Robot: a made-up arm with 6 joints. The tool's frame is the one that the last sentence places.
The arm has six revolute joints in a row. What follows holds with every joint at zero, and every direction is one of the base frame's. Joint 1 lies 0.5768 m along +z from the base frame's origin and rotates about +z. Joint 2 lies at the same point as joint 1 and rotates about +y. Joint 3 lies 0.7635 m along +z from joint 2 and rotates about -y. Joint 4 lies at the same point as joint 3 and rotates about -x. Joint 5 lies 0.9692 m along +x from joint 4 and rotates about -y. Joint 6 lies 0.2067 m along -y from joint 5 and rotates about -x. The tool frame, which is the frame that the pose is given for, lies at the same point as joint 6; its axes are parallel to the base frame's.
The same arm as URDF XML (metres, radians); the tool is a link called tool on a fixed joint. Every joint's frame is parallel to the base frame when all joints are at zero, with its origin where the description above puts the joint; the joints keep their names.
<robot name="arm">
<joint name="joint 1" type="continuous"><parent link="base_link"/><child link="link1"/><origin xyz="0 0 0.5768" rpy="0 0 0"/><axis xyz="0 0 1"/></joint>
<joint name="joint 2" type="continuous"><parent link="link1"/><child link="link2"/><origin xyz="0 0 0" rpy="0 0 0"/><axis xyz="0 1 0"/></joint>
<joint name="joint 3" type="continuous"><parent link="link2"/><child link="link3"/><origin xyz="0 0 0.7635" rpy="0 0 0"/><axis xyz="0 -1 0"/></joint>
<joint name="joint 4" type="continuous"><parent link="link3"/><child link="link4"/><origin xyz="0 0 0" rpy="0 0 0"/><axis xyz="-1 0 0"/></joint>
<joint name="joint 5" type="continuous"><parent link="link4"/><child link="link5"/><origin xyz="0.9692 0 0" rpy="0 0 0"/><axis xyz="0 -1 0"/></joint>
<joint name="joint 6" type="continuous"><parent link="link5"/><child link="link6"/><origin xyz="0 -0.2067 0" rpy="0 0 0"/><axis xyz="-1 0 0"/></joint>
<joint name="tool_fixed" type="fixed"><parent link="link6"/><child link="tool"/><origin xyz="0 0 0" rpy="0 0 0"/></joint>
<link name="base_link"/>
<link name="link1"/>
<link name="link2"/>
<link name="link3"/>
<link name="link4"/>
<link name="link5"/>
<link name="link6"/>
<link name="tool"/>
</robot>

